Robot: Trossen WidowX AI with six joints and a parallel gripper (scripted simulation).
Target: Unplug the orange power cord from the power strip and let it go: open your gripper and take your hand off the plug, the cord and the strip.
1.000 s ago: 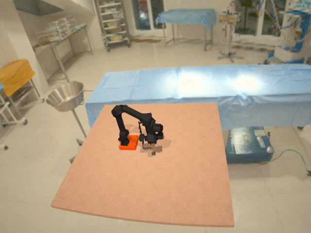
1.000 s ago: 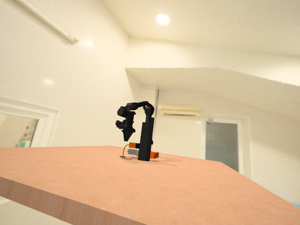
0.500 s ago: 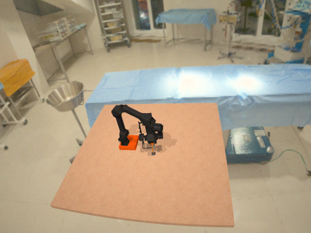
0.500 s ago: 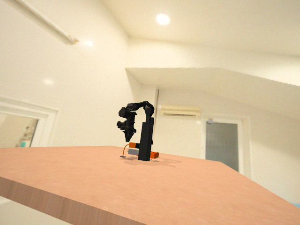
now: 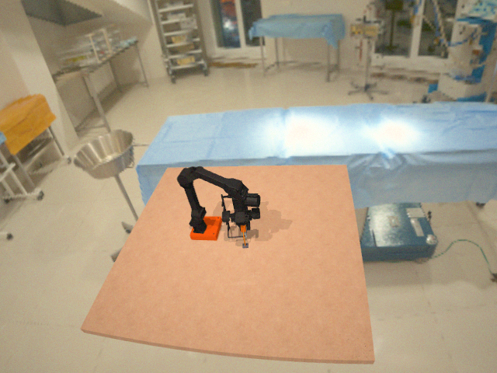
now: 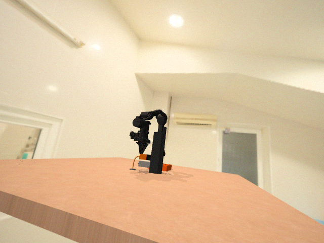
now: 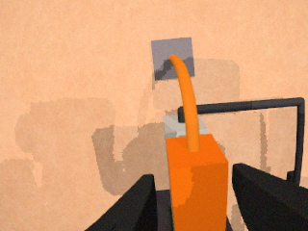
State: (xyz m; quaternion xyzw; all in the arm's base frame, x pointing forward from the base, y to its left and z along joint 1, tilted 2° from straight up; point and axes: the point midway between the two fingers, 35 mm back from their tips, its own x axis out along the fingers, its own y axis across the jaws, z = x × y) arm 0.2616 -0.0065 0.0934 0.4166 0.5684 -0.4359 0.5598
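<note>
Right now my gripper tip is 3 cm to the right of the orange plug, 2 cm past it and 1 cm above it.
</note>
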